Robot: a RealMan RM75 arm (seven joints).
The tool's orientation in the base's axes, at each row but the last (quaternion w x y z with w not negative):
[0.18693 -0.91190 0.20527 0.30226]
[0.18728 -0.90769 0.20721 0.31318]
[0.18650 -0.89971 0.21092 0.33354]
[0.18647 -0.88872 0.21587 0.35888]
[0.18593 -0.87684 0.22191 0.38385]
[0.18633 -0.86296 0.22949 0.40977]
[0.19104 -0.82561 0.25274 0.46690]
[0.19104 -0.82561 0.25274 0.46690]
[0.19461 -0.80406 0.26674 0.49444]
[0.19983 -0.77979 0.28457 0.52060]
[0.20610 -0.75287 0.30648 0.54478]
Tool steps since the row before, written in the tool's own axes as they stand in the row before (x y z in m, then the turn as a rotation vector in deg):
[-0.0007 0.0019 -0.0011 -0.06 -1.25 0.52]
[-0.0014 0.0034 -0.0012 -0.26 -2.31 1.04]
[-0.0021 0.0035 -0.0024 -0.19 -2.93 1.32]
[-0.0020 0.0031 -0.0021 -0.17 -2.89 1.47]
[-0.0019 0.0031 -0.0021 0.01 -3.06 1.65]
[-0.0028 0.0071 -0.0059 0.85 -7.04 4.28]
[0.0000 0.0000 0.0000 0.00 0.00 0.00]
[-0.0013 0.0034 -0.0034 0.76 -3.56 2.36]
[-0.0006 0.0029 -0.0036 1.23 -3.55 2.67]
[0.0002 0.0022 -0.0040 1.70 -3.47 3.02]
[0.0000 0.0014 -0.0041 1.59 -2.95 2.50]
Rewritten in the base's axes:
[-0.0009 -0.0019 0.0008 0.32 1.31 -0.08]
[-0.0021 -0.0031 0.0011 0.44 2.51 -0.11]
[-0.0020 -0.0036 0.0024 0.66 3.14 -0.23]
[-0.0017 -0.0031 0.0023 0.57 3.18 -0.36]
[-0.0016 -0.0032 0.0023 0.66 3.36 -0.58]
[-0.0018 -0.0082 0.0048 1.68 7.78 -2.28]
[0.0000 0.0000 0.0000 0.00 0.00 0.00]
[-0.0003 -0.0043 0.0025 0.86 3.97 -1.54]
[0.0005 -0.0042 0.0020 0.81 4.02 -2.09]
[0.0014 -0.0041 0.0013 0.66 4.07 -2.66]
[0.0019 -0.0037 0.0014 0.64 3.38 -2.38]

